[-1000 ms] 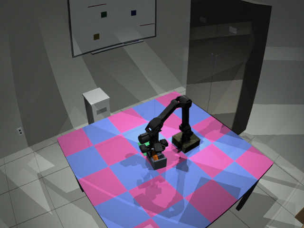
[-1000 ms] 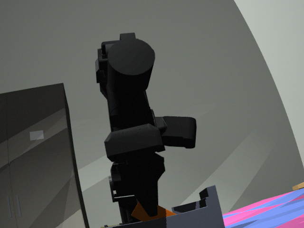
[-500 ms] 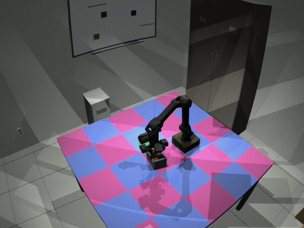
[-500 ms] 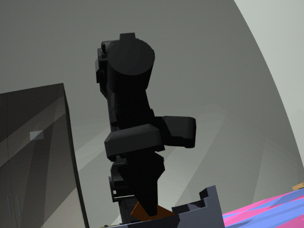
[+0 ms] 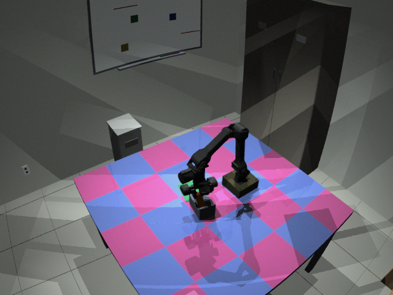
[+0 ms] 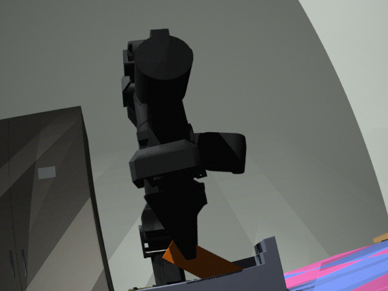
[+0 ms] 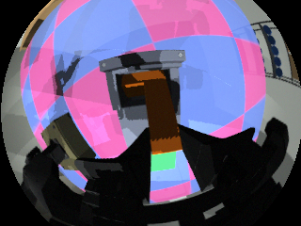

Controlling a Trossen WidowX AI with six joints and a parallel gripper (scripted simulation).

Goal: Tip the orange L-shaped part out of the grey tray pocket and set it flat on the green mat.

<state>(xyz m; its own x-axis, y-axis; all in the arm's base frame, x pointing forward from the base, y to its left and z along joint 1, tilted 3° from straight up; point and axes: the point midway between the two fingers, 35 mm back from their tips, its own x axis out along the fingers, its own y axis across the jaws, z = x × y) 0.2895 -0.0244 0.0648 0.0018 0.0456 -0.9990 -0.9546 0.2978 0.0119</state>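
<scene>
My gripper tip is now 60 mm past the green mat, 130 mm to the left of it and 100 mm above it. Round my gripper tip: orange L-shaped part (40 mm to the left, 30 mm below).
</scene>
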